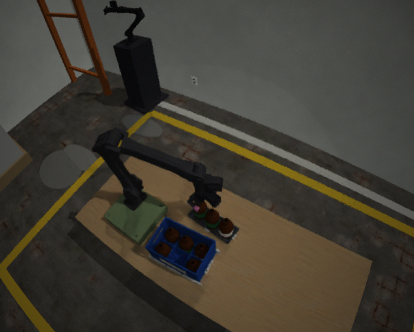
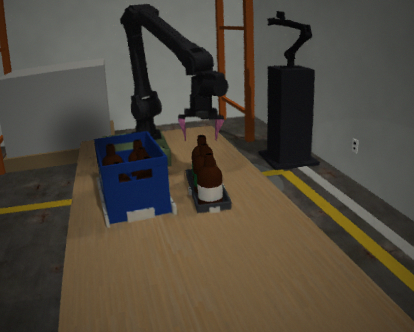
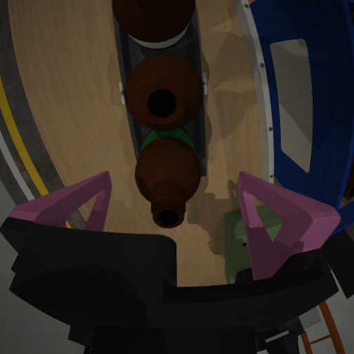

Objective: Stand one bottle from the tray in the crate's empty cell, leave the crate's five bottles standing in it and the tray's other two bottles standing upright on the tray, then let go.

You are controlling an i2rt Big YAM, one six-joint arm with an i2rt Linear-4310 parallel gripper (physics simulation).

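Frame: origin at the arm's base, x down, y ahead, z right, level; metres.
Seen in the pictures: gripper, fingertip midpoint: (image 1: 203,205) (image 2: 200,140); arm's base, origin of the base link: (image 1: 135,199).
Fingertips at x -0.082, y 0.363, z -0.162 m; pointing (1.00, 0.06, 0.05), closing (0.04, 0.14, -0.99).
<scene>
Offsets run from my fingertips to a thing's top centre. "spot": to the spot under its first point. Level surfaces: height alone.
My gripper (image 1: 201,204) (image 2: 201,139) (image 3: 173,178) is open and empty, pointing down over the base-side end of the dark tray {spot: dx +0.131, dy +0.188, dz +0.020 m} (image 1: 231,237) (image 2: 226,204) (image 3: 198,135). Its pink fingers appear on either side of the end green-labelled bottle {dx -0.003, dy -0.034, dz -0.010 m} (image 1: 200,212) (image 3: 168,172), apart from it; their exact height is unclear. The middle bottle {dx -0.003, dy +0.053, dz +0.000 m} (image 1: 212,216) (image 3: 164,90) and white-labelled bottle {dx -0.003, dy +0.142, dz +0.005 m} (image 1: 226,226) (image 2: 210,177) (image 3: 155,15) also stand upright on the tray. The blue crate {dx -0.018, dy +0.043, dz +0.237 m} (image 1: 207,261) (image 2: 135,195) (image 3: 330,100) holds five bottles; its empty cell {spot: dx +0.149, dy +0.022, dz +0.261 m} (image 1: 178,256) is the middle one of the outer row.
The crate stands beside the tray, its walls rising near the bottles. The green base plate (image 1: 135,222) (image 3: 237,245) lies under the arm. The wooden table {dx +0.157 m} (image 1: 280,260) (image 2: 210,270) ends beyond the tray's outer side. A black pedestal (image 1: 137,70) (image 2: 291,112) stands on the floor behind.
</scene>
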